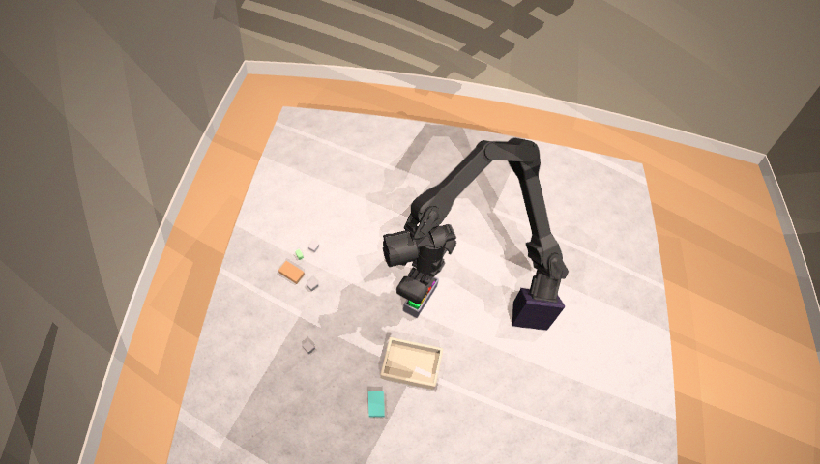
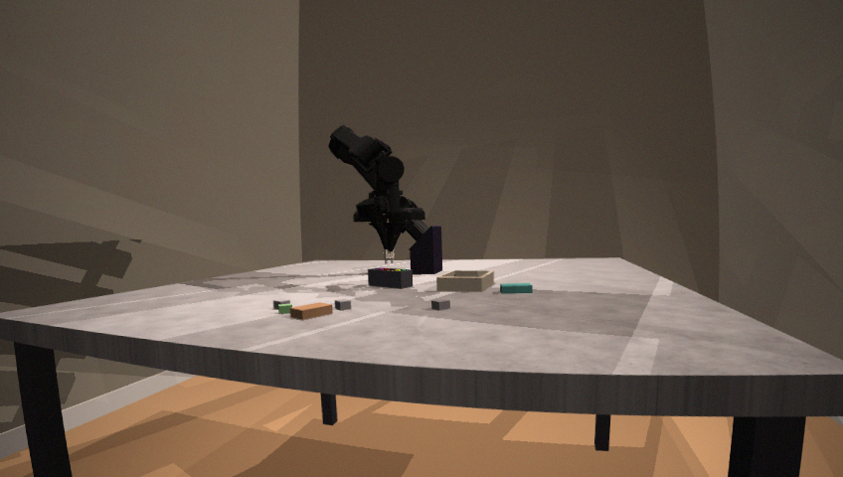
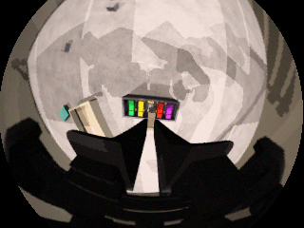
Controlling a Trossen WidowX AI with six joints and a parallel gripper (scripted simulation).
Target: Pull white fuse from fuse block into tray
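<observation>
My gripper tip is 190 mm to the right of the beige tray, 80 mm above it and 10 mm past it. Round my gripper tip: white fuse: 10 mm below; teal block: 310 mm to the left, 80 mm below, 50 mm ahead; small green cube: 340 mm ahead, 80 mm below, 50 mm to the right.
</observation>
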